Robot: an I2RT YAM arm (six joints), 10 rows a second.
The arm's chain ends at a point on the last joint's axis. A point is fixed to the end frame.
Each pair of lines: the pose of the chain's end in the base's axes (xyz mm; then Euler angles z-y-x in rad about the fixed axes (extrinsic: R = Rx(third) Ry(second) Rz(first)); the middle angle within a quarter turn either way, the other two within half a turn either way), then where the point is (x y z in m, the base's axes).
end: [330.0, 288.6, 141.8, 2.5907, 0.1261, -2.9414]
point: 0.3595 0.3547 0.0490
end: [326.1, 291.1, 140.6, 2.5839, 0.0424, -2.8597]
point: 0.3465 0.3652 0.0515
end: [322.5, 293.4, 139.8, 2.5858, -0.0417, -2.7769]
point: 0.3339 0.3751 0.0558
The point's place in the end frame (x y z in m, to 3 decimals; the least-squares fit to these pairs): -0.038 0.031 0.107
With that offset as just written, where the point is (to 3 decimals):
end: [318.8, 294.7, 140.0, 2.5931, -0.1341, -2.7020]
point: 0.321 0.383 0.062
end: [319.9, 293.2, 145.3, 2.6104, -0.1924, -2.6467]
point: 0.316 0.385 0.072
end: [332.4, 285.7, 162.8, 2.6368, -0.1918, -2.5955]
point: 0.330 0.381 0.094
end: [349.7, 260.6, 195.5, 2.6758, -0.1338, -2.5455]
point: 0.355 0.359 0.131
